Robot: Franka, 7 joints.
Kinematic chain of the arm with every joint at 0, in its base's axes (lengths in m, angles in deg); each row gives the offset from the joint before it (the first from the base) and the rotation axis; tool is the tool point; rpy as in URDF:
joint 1: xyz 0 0 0.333 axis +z
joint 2: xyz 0 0 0 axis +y
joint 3: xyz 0 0 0.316 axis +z
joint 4: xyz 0.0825 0 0 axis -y
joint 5: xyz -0.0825 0 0.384 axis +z
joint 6: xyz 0 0 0 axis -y
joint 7: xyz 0.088 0 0 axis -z
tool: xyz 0 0 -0.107 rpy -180 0 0
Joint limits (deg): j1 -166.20..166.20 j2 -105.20..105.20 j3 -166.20..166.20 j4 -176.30..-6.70 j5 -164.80..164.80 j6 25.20..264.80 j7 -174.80..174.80
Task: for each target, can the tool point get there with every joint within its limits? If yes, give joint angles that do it. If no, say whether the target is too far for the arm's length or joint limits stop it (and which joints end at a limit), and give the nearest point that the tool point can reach.
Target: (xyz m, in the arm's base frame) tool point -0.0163 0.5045 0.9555
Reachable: yes | joints 128.01 44.99 -103.97 -32.32 131.82 187.55 83.43
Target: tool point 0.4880 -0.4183 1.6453
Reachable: no: too far | nearest point 0.2865 -0.2456 1.1034 | short by 0.603 m
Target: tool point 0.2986 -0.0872 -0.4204
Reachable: no: joint limits stop it (at a limit: joint 2) | nearest point 0.2959 -0.0864 -0.3602 | short by 0.060 m
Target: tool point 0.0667 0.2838 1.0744
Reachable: yes | joints -138.40 -58.22 -14.98 -69.07 63.24 155.44 63.32
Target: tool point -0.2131 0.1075 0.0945
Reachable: yes | joints -131.34 35.98 -46.06 -161.55 -40.40 124.82 -4.47
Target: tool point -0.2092 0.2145 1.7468
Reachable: no: too far | nearest point -0.1242 0.1273 1.1723 | short by 0.587 m
